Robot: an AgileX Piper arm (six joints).
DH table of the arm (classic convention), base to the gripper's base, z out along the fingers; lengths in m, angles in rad. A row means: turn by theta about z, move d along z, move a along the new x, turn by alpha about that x. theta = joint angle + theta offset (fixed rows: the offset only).
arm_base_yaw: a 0, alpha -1.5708, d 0.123, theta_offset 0
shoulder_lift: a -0.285, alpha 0, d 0, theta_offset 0.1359
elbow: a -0.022, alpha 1.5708, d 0, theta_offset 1.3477
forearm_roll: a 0, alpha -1.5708, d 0.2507, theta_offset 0
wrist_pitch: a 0, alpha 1.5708, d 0, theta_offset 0
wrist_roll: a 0, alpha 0, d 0.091, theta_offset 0
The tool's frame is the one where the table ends.
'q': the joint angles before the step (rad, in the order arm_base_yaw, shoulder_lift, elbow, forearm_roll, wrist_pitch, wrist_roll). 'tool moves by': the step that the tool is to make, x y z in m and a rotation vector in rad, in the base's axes. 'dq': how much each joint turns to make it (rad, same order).
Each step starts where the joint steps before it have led.
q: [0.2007, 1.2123, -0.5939, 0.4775, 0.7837, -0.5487]
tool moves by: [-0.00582, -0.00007, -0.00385, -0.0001, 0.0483, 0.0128]
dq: [0.0000, 0.0000, 0.0131, 0.0001, 0.0377, 0.0022]
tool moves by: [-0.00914, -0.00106, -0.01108, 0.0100, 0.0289, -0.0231]
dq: [0.0000, -0.0081, 0.0550, 0.0255, -0.0234, 0.0001]
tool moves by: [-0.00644, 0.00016, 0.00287, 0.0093, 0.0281, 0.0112]
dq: [0.0000, -0.0223, 0.0023, -0.0001, 0.0484, 0.0092]
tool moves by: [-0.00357, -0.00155, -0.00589, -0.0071, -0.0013, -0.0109]
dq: [0.0000, -0.0046, 0.0287, 0.0000, -0.0272, -0.0001]
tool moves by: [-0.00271, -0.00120, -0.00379, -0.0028, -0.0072, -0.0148]
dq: [0.0000, -0.0075, 0.0223, 0.0026, -0.0256, 0.0034]
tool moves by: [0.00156, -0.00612, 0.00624, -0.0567, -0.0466, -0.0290]
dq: [-0.0018, -0.0321, -0.0126, -0.0960, -0.0167, 0.0807]
